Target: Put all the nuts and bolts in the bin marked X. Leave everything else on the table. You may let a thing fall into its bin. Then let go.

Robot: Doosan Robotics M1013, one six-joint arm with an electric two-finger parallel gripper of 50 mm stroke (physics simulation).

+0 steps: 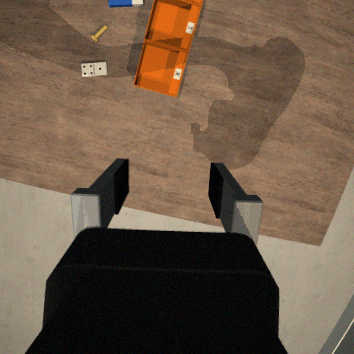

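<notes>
A yellow bolt lies slanted on the table at the upper left, apart from the bins. The bin marked X is the nearer compartment of an orange two-part or longer box at the top centre. Its white label shows a dark X, and no nut or bolt shows inside it. My gripper is open and empty, high above the table near its front edge, with the bin and the bolt well ahead of its fingers.
A white domino lies below the bolt, left of the box. Another orange compartment with a small label adjoins the X bin. A blue and white block is cut off at the top edge. The wooden table ends just beneath the fingers.
</notes>
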